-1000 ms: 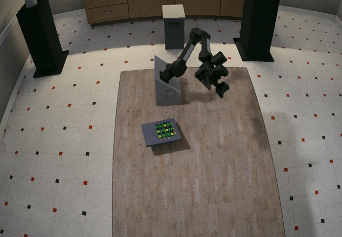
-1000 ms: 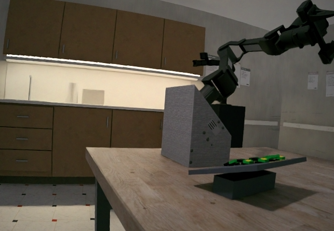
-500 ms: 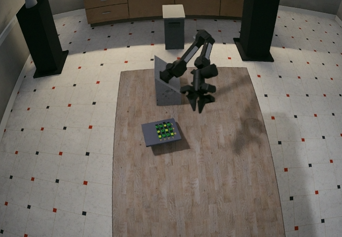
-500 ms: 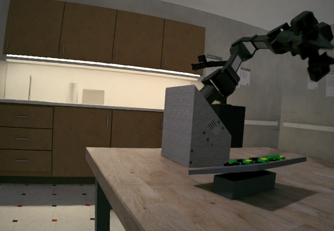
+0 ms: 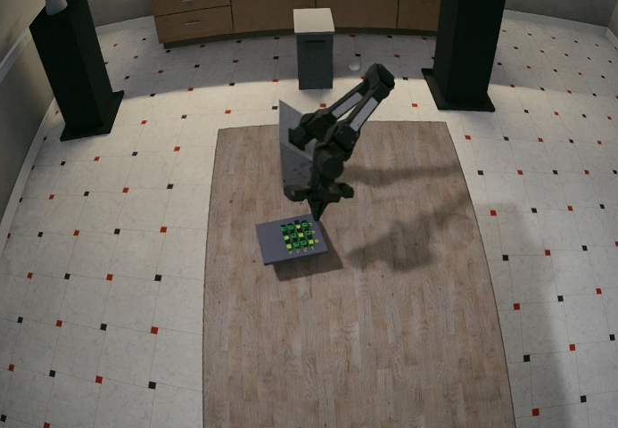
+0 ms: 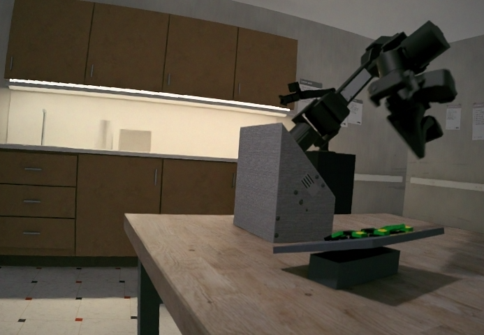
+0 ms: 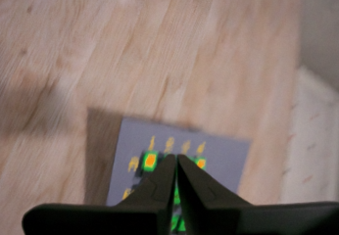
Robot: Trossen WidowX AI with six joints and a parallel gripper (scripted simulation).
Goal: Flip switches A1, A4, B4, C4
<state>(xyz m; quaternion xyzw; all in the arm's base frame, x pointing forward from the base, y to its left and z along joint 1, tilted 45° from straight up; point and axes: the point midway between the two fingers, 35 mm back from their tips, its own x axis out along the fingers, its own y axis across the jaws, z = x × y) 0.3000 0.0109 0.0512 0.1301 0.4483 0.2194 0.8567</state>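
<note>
The switch A1 is 10 mm ahead of my hand, 20 mm to the right of it and 140 mm below it. Also, from my hand: switch A4: 20 mm ahead, 80 mm to the right, 140 mm below; then switch A3: 10 mm ahead, 60 mm to the right, 140 mm below; then switch A2: 10 mm ahead, 40 mm to the right, 140 mm below.
</note>
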